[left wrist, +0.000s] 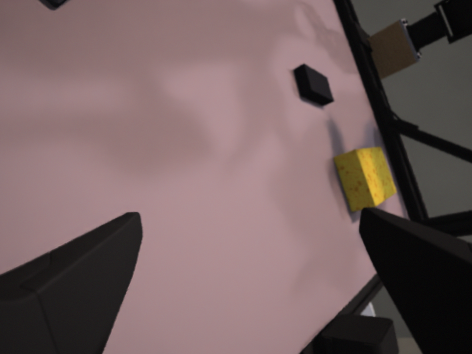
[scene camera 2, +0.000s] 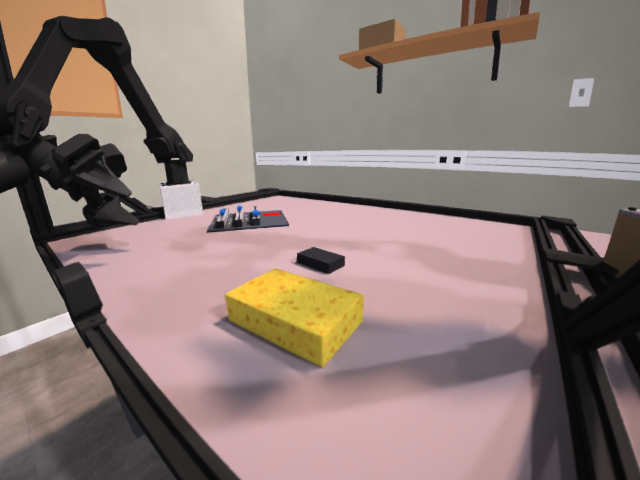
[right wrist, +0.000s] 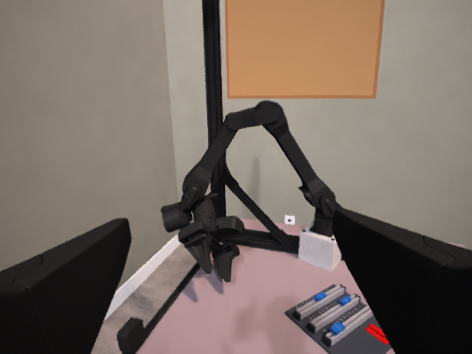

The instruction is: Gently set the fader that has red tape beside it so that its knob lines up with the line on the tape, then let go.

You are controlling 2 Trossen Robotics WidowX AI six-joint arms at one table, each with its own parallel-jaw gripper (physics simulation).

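Places are measured from the left arm's base along level axes (x ahead, y left, z up), in millimetres.
Pixels of known places: left gripper, between the fingertips: (left wrist: 252, 221) (scene camera 2: 134, 210) (right wrist: 219, 278); right gripper, between the fingertips: (right wrist: 233, 224); left arm's base, origin of its link: (scene camera 2: 178, 183) (right wrist: 324, 229); right arm's base, origin of its link: (left wrist: 411, 39).
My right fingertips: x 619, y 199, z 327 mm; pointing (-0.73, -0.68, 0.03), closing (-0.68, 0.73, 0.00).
Observation:
Ahead of a thing's pixels: the offset from my right fingertips to its middle. "spot": to the spot under its first point. Level surfaces: height alone.
A dark panel {dz -410 mm} (scene camera 2: 276, 222) (right wrist: 361, 344) bears three parallel faders with blue knobs. The fader beside the red tape {spot: dx -434, dy +10, dz -410 mm} (scene camera 2: 271, 213) (right wrist: 376, 333) is the end one; its blue knob {dx -364, dy -57, dz -395 mm} (scene camera 2: 255, 212) (right wrist: 338, 328) sits near one end of its slot in the right wrist view. The line on the tape is too small to place against the knob, and the right finger hides part of that side. My left gripper (scene camera 2: 134, 208) (left wrist: 252, 221) (right wrist: 219, 278) is open and empty, above the table, away from the panel. My right gripper is open and empty, also away from the panel.
A yellow sponge {dx +30, dy -154, dz -400 mm} (scene camera 2: 294, 312) (left wrist: 366, 179) and a small black block {dx -78, dy -55, dz -408 mm} (scene camera 2: 320, 259) (left wrist: 313, 85) lie on the pink table {dz -416 mm} (scene camera 2: 413, 413). The left arm's white base (scene camera 2: 180, 200) (right wrist: 319, 250) stands beside the panel. A black frame edges the table.

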